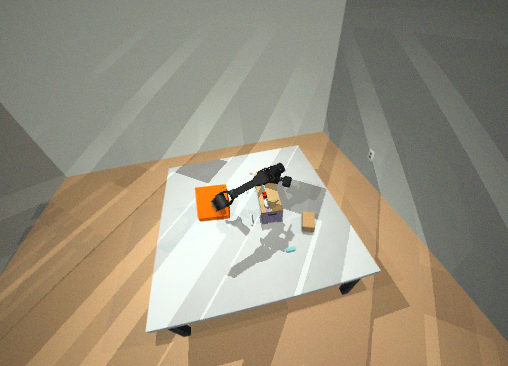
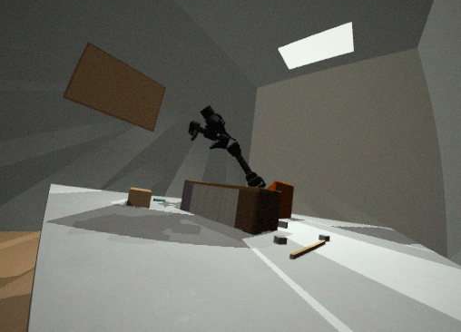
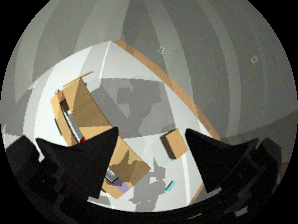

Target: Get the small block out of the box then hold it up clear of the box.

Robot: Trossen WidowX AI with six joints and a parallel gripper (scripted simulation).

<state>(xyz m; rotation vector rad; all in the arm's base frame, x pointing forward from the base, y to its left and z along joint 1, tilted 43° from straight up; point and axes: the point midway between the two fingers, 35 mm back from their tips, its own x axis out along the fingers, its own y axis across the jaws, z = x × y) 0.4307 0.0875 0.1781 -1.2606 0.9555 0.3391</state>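
The box is 130 mm behind my gripper tip, 90 mm to the left of it and 220 mm below it. Round my gripper tip: brown block: 140 mm ahead, 160 mm to the right, 250 mm below; red block: 120 mm behind, 80 mm to the left, 190 mm below; teal piece: 20 mm behind, 320 mm to the right, 270 mm below.
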